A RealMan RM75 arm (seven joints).
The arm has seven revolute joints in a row. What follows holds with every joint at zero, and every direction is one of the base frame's.
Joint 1 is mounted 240.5 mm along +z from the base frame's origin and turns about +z.
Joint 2 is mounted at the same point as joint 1 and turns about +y.
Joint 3 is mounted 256 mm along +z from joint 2 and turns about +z.
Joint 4 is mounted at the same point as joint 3 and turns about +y.
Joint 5 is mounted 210 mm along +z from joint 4 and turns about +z.
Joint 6 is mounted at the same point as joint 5 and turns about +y.
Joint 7 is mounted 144 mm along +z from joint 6 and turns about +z.
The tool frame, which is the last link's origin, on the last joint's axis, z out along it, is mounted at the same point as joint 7; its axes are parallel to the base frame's.
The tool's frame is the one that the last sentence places.
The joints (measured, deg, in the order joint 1, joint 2, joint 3, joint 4, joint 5, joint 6, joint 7), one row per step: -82.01, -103.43, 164.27, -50.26, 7.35, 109.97, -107.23; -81.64, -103.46, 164.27, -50.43, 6.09, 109.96, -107.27; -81.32, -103.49, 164.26, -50.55, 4.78, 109.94, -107.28; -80.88, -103.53, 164.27, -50.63, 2.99, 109.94, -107.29; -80.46, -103.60, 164.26, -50.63, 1.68, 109.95, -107.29; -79.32, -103.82, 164.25, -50.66, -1.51, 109.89, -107.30; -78.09, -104.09, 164.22, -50.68, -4.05, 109.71, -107.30; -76.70, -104.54, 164.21, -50.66, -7.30, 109.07, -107.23; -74.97, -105.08, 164.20, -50.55, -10.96, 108.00, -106.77; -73.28, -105.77, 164.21, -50.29, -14.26, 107.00, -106.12; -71.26, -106.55, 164.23, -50.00, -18.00, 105.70, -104.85; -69.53, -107.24, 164.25, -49.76, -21.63, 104.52, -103.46; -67.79, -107.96, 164.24, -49.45, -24.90, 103.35, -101.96; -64.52, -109.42, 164.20, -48.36, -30.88, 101.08, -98.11; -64.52, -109.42, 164.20, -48.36, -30.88, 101.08, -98.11; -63.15, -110.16, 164.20, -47.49, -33.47, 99.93, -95.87
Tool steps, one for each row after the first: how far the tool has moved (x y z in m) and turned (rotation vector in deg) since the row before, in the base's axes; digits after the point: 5 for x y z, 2 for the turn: -0.00025, 0.00021, 0.00088, 0.54, -0.93, -0.27; 0.00029, 0.00032, 0.00078, 0.53, -0.97, -0.38; 0.00048, 0.00033, 0.00086, 0.62, -1.32, -0.56; -0.00036, -0.00002, 0.00015, 0.36, -1.00, -0.33; -0.00192, -0.00019, 0.00036, 0.97, -2.40, -0.65; -0.00418, -0.00062, -0.00016, 0.85, -1.91, -0.15; -0.00420, 0.00015, -0.00061, 1.38, -2.33, -0.29; -0.00631, 0.00037, -0.00059, 1.94, -2.44, -0.32; -0.00660, -0.00034, -0.00234, 1.59, -2.19, -0.30; -0.00860, -0.00058, -0.00206, 2.25, -2.21, -0.48; -0.00673, -0.00052, -0.00093, 2.39, -2.03, -0.70; -0.00766, -0.00107, -0.00150, 2.27, -1.77, -0.46; -0.01477, -0.00286, -0.00480, 4.47, -2.89, -1.17; 0.00000, 0.00000, 0.00000, 0.00, 0.00, 0.00; -0.00598, -0.00119, -0.00395, 2.02, -1.12, -0.71
